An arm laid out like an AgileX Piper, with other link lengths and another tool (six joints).
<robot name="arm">
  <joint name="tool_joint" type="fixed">
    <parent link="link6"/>
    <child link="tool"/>
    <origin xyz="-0.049 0.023 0.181" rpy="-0.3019 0 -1.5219"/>
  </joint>
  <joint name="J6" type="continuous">
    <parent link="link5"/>
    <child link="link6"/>
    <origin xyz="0 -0.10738 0" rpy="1.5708 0 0"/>
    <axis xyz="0 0 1"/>
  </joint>
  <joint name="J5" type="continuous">
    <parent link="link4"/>
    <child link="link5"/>
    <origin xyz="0 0 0" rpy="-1.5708 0 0"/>
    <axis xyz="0 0 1"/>
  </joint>
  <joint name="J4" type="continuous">
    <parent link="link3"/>
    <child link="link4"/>
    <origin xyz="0.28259 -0.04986 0" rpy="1.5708 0 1.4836"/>
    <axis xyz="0 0 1"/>
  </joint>
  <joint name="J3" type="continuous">
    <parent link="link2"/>
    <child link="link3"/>
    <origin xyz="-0.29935 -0.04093 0" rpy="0 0 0"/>
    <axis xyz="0 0 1"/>
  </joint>
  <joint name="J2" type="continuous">
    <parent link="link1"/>
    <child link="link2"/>
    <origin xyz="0 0 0" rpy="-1.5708 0 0"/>
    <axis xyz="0 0 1"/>
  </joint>
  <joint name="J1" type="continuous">
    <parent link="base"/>
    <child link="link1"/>
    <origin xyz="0 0 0.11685" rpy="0 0 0"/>
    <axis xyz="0 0 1"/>
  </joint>
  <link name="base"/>
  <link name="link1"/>
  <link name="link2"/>
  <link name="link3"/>
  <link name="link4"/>
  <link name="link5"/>
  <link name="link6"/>
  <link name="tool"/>
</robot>
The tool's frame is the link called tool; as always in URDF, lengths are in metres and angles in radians. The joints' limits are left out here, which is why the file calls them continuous.
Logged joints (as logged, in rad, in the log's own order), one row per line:
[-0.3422 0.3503 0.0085 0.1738 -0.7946 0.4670]
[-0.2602 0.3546 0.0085 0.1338 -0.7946 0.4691]
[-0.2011 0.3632 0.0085 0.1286 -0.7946 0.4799]
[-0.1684 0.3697 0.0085 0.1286 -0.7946 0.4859]
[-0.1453 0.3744 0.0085 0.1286 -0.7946 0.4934]
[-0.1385 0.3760 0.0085 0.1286 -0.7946 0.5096]
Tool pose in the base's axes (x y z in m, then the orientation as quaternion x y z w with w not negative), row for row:
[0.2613 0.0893 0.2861 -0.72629 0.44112 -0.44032 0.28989]
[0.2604 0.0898 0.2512 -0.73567 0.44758 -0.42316 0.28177]
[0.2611 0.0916 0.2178 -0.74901 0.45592 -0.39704 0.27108]
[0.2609 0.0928 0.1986 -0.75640 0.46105 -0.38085 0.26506]
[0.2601 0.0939 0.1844 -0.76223 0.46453 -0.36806 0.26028]
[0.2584 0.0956 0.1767 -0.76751 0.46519 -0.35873 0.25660]
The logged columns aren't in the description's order. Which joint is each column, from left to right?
Columns, left to right: J3, J4, J1, J2, J6, J5.
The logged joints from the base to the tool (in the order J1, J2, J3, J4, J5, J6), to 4 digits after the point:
[0.0085 0.1738 -0.3422 0.3503 0.4670 -0.7946]
[0.0085 0.1338 -0.2602 0.3546 0.4691 -0.7946]
[0.0085 0.1286 -0.2011 0.3632 0.4799 -0.7946]
[0.0085 0.1286 -0.1684 0.3697 0.4859 -0.7946]
[0.0085 0.1286 -0.1453 0.3744 0.4934 -0.7946]
[0.0085 0.1286 -0.1385 0.3760 0.5096 -0.7946]

